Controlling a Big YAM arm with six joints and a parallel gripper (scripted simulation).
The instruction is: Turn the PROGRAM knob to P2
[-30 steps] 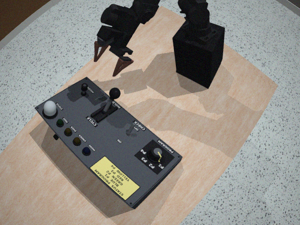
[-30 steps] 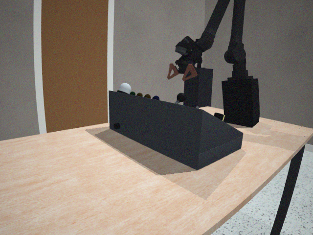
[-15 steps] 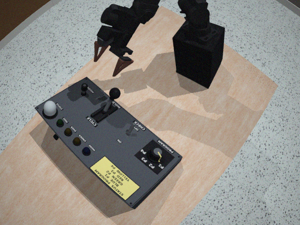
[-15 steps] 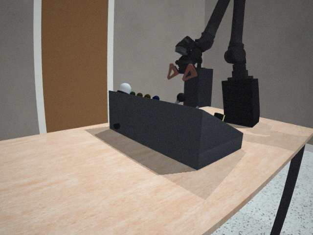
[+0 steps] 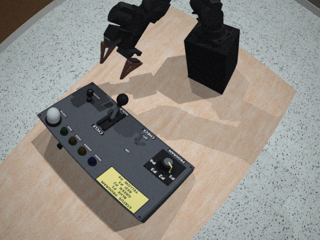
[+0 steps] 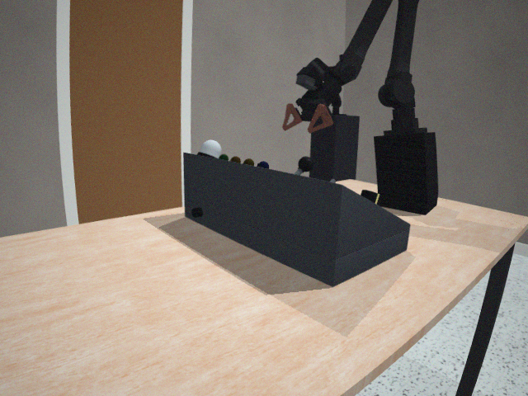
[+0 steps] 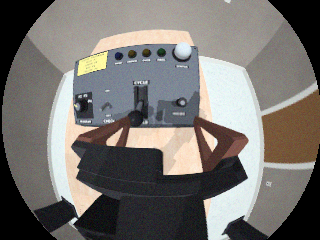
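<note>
The ball-topped lever lies 110 mm below my hand, 70 mm to the left of it and 50 mm ahead of it. The rest, counted from my hand: small knob 120 mm below, 90 mm ahead, 50 mm to the right; then check toggle 190 mm to the left, 130 mm below, 70 mm ahead; then dark grey console 150 mm below, 140 mm to the left, 110 mm ahead.
</note>
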